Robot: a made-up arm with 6 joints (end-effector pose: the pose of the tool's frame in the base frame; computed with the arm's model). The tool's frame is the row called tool. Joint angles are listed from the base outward.
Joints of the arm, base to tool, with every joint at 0 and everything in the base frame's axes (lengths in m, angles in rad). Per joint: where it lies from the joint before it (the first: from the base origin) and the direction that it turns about. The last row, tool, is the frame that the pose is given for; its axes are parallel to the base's.
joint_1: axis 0 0 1 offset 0 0 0.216
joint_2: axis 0 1 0 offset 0 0 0
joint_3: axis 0 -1 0 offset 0 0 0.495
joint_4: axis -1 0 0 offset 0 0 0
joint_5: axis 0 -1 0 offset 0.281 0 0
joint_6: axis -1 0 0 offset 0 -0.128 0
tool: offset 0 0 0
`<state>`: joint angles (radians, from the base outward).
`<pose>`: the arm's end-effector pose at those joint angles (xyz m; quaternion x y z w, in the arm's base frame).
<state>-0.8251 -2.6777 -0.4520 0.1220 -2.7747 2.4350</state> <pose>-0.3681 0.2113 -0.0133 -0.7591 0.4718 0.0693 0.4432</pose>
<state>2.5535 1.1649 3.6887 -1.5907 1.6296 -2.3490</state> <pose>-0.2509 0.1642 0.6785 0.0650 0.0476 0.4956 0.8648</pose>
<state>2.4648 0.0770 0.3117 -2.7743 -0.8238 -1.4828</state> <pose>-0.3259 0.1086 0.7302 0.1061 -0.8260 0.3094 0.4590</pose>
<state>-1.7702 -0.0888 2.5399 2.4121 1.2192 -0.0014</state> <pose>0.1590 0.3052 0.7726 0.7101 -0.3387 0.2880 0.5461</pose>
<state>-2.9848 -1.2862 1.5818 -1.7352 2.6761 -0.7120</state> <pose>0.7061 0.0904 0.5525 -0.1536 -0.5151 0.8390 0.0844</pose>
